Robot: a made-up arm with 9 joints. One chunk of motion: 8 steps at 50 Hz.
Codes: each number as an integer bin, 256 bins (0 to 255) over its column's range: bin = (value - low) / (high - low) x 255, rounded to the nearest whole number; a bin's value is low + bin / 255 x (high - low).
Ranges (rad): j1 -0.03..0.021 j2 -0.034..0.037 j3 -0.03..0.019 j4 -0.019..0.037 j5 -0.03..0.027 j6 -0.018..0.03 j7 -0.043..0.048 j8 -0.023..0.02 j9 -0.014..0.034
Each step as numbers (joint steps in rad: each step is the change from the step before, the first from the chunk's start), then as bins.
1 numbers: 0.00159 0.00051 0.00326 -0.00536 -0.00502 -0.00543 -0.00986 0.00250 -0.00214
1 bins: 158 124 173 62 112 67 93 151 63
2 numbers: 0.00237 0.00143 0.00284 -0.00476 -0.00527 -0.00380 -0.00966 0.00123 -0.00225
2 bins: 162 127 171 65 111 75 93 144 62
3 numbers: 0.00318 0.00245 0.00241 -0.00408 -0.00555 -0.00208 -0.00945 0.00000 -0.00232
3 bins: 166 131 169 68 109 85 94 136 62
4 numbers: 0.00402 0.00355 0.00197 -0.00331 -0.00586 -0.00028 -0.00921 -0.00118 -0.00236
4 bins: 170 135 166 71 108 94 95 129 62
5 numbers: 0.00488 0.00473 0.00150 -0.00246 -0.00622 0.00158 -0.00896 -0.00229 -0.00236
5 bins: 174 139 164 75 106 104 95 123 62
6 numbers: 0.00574 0.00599 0.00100 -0.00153 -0.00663 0.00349 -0.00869 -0.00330 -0.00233
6 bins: 179 144 161 80 105 114 96 117 62
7 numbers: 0.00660 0.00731 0.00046 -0.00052 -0.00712 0.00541 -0.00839 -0.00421 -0.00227
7 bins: 183 148 159 84 102 124 97 111 62
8 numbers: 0.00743 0.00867 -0.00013 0.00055 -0.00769 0.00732 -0.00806 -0.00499 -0.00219
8 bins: 187 153 155 89 100 135 98 107 63
